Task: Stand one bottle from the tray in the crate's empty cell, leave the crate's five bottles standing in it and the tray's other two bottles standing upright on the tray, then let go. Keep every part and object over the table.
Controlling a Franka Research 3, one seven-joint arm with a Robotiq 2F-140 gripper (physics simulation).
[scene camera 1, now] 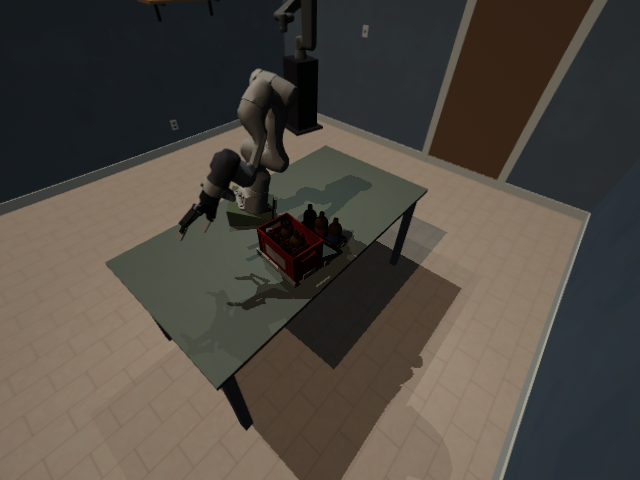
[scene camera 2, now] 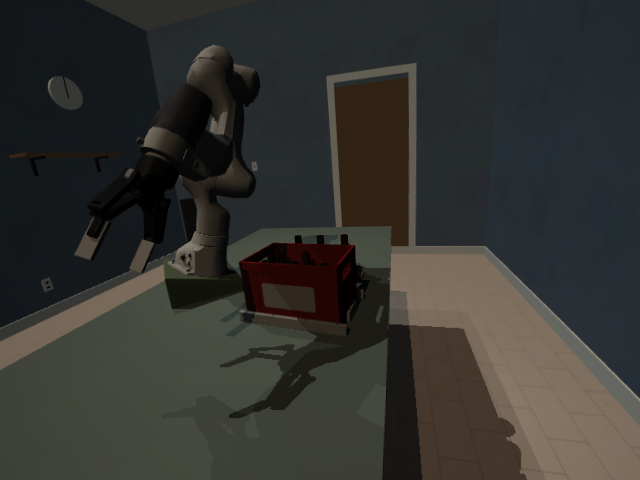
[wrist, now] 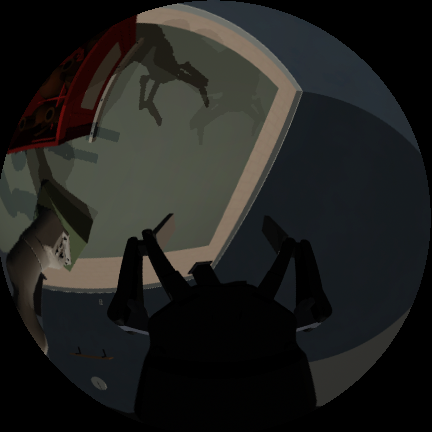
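A red crate stands on the table, with dark brown bottles in its cells; which cell is empty cannot be told. Three bottles stand upright on a dark tray beside the crate: one bottle, a middle bottle and an outer bottle with a blue lower part. In scene camera 2 the crate hides most of them, and their necks show behind it. My gripper is open and empty, high and well to the side of the crate, near the robot's base side.
The table carries the robot's base on a green block. Pale rails run along the crate's foot. The crate and tray stand near one long table edge.
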